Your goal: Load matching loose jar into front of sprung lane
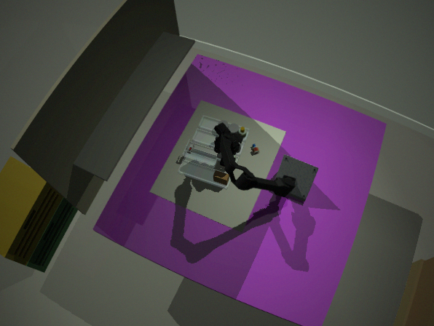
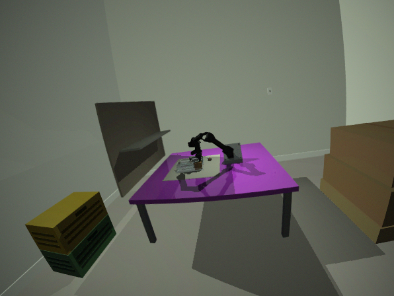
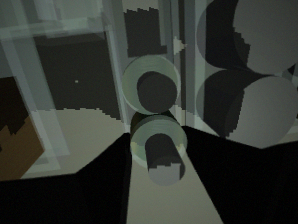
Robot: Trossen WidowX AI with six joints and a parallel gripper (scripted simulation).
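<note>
My gripper tip is now 130 mm to the right of the brown box and 10 mm short of it.
</note>
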